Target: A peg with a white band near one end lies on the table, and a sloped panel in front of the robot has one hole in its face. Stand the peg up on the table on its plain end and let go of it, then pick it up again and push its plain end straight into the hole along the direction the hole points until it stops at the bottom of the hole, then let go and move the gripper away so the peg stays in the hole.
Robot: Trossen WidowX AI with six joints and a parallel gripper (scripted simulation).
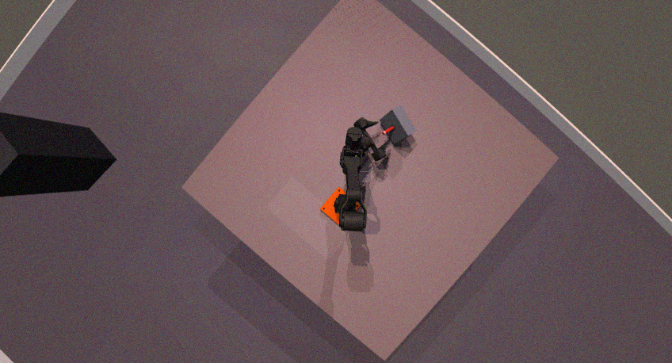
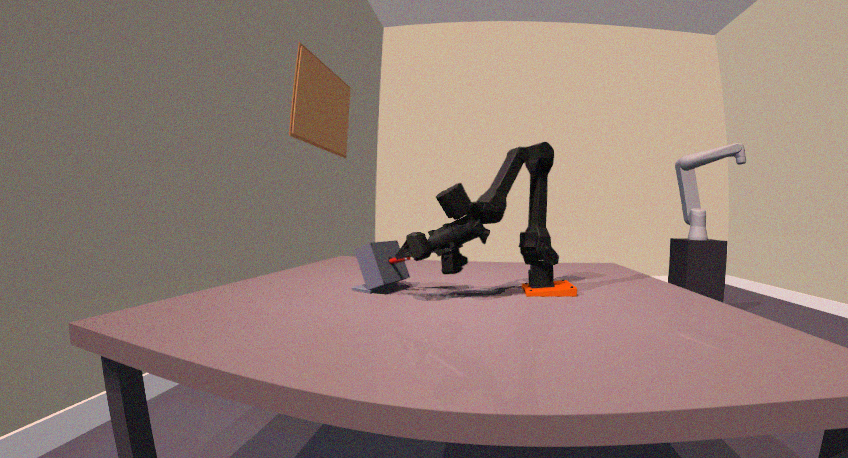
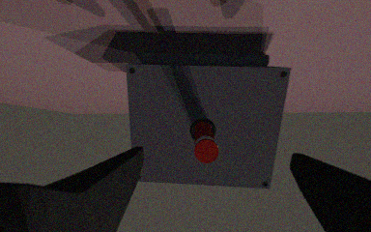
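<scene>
Now: gripper tip 10 mm to the left of the red peg, 10 mm short of it and 10 mm above it. The rest, counted from my gripper tip: sloped panel (70 mm ahead, 30 mm below, 20 mm to the right).
</scene>
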